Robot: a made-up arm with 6 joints.
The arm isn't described. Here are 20 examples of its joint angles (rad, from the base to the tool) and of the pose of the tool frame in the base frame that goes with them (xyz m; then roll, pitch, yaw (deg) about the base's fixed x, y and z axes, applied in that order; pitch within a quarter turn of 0, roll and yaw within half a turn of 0).
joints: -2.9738 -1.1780 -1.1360 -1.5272 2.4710 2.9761
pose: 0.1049 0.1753 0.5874 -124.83 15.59 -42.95
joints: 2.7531 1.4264 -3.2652 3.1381 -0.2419 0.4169
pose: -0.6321 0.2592 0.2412 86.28 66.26 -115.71
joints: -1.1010 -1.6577 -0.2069 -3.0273 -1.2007 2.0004
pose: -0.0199 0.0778 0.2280 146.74 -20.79 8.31
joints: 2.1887 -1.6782 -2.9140 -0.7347 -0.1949 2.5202
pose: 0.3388 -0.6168 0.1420 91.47 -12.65 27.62
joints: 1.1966 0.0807 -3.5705 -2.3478 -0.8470 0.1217
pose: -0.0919 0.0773 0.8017 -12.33 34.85 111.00
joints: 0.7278 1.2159 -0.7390 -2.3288 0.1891 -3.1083
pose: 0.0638 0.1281 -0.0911 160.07 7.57 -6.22
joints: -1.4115 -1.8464 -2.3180 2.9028 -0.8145 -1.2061
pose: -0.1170 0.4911 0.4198 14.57 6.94 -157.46
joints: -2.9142 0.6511 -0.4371 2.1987 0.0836 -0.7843
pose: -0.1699 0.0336 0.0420 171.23 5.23 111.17
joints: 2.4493 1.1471 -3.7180 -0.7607 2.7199 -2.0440
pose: -0.2806 0.3594 0.4333 -168.97 19.01 -139.54
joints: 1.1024 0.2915 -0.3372 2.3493 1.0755 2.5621
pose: 0.0806 0.2600 0.0959 130.83 -46.92 165.34
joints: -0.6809 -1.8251 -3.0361 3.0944 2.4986 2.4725
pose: -0.3870 0.3229 -0.0447 132.94 -45.95 19.05
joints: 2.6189 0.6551 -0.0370 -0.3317 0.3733 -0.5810
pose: -0.0744 0.0256 0.0317 -132.93 34.84 -139.71
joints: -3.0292 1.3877 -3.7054 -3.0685 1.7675 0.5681
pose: -0.4240 -0.0374 0.5981 -33.71 -45.32 -125.32
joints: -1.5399 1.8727 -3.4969 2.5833 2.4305 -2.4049
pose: 0.0985 -0.4992 0.2789 58.81 8.38 152.99
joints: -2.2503 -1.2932 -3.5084 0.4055 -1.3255 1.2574
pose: 0.2468 0.3971 0.1517 164.61 -19.38 157.74
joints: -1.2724 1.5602 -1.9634 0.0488 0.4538 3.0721
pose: 0.1636 -0.5375 -0.1840 178.70 -2.84 108.57
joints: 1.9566 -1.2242 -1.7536 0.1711 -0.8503 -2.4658
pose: 0.1913 -0.3989 0.6874 -25.97 -30.87 167.21
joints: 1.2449 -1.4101 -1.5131 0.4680 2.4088 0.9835
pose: -0.1207 -0.1353 0.5430 -150.78 -11.59 36.67
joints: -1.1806 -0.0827 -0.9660 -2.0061 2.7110 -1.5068
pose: -0.0209 -0.2879 0.5439 16.03 50.93 161.06
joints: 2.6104 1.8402 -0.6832 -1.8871 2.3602 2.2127
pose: -0.0126 0.1822 -0.1156 84.67 23.98 -164.81
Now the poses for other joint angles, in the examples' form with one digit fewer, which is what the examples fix.
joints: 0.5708 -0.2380 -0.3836 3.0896 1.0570 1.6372
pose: 0.269 0.177 0.272 83.9 -2.0 125.5
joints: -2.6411 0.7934 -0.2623 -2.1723 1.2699 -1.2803
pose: -0.174 -0.010 0.000 -122.6 -10.9 57.4
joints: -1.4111 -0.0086 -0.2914 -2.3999 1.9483 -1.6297
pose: -0.053 -0.325 0.287 -55.9 8.7 146.0
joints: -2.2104 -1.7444 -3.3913 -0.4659 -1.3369 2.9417
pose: 0.302 0.297 -0.029 157.9 16.7 70.3
